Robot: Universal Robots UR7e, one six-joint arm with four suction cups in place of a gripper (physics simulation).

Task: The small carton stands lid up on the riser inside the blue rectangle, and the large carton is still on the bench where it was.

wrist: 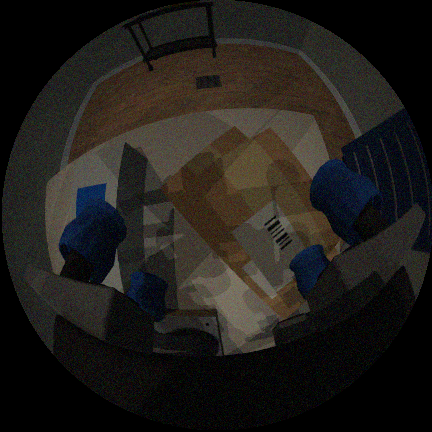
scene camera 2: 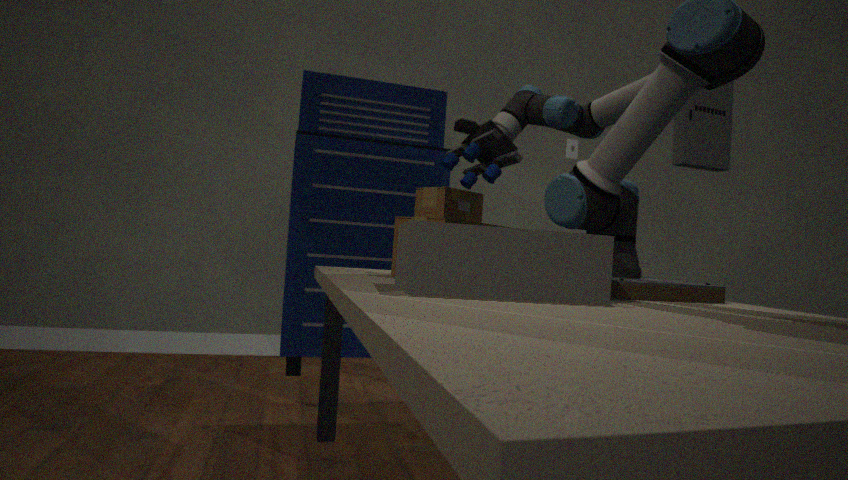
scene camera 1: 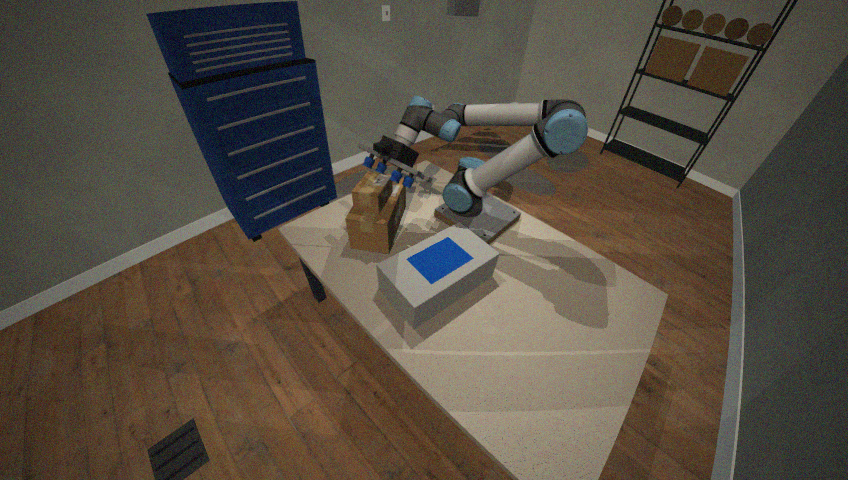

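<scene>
The small carton rests on top of the large carton, which stands on the bench beyond the riser and is mostly hidden in scene camera 2. The grey riser bears the blue rectangle, with no carton on it. My suction gripper is open and holds nothing. It is tilted, close above the small carton, with its blue cups apart from it. A barcode label shows below the cups in the wrist view; which carton bears it is hard to tell.
The bench carries the arm's base plate beside the riser. A blue tool cabinet stands behind the cartons. A shelf rack is at the back right.
</scene>
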